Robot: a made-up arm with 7 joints.
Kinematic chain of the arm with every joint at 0, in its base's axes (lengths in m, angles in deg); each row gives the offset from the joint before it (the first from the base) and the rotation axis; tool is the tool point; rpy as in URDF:
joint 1: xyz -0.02 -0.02 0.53 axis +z
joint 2: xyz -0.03 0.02 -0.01 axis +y
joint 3: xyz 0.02 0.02 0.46 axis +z
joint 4: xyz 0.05 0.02 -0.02 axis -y
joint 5: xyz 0.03 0 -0.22 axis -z
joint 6: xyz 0 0 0 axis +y
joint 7: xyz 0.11 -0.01 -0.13 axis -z
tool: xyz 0 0.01 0.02 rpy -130.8 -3.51 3.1
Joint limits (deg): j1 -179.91..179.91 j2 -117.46..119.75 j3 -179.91..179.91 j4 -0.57..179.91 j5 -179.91..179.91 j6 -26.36..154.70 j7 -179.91..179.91
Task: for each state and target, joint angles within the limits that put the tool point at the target. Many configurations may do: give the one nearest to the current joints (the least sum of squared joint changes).
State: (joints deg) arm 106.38 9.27 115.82 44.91 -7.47 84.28 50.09
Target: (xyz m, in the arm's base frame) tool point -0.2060 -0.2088 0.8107
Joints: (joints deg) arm 107.46 29.82 138.92 59.87 -0.55 85.69 48.98
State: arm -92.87 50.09 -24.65 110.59 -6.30 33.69 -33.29
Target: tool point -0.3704 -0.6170 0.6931
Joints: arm -109.37 48.77 -31.91 114.67 -5.74 32.54 -33.11
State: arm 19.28 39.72 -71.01 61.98 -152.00 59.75 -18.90
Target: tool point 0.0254 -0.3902 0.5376
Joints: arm -29.35 57.57 -75.00 46.26 -151.55 53.76 -17.60
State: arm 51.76 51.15 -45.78 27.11 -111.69 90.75 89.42
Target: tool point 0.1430 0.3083 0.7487
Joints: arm 86.87 8.55 -17.59 44.56 -120.40 97.76 90.06
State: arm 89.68 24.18 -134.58 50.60 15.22 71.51 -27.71
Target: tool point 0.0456 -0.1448 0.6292
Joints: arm 80.81 5.19 -142.87 24.93 10.53 71.00 -26.90
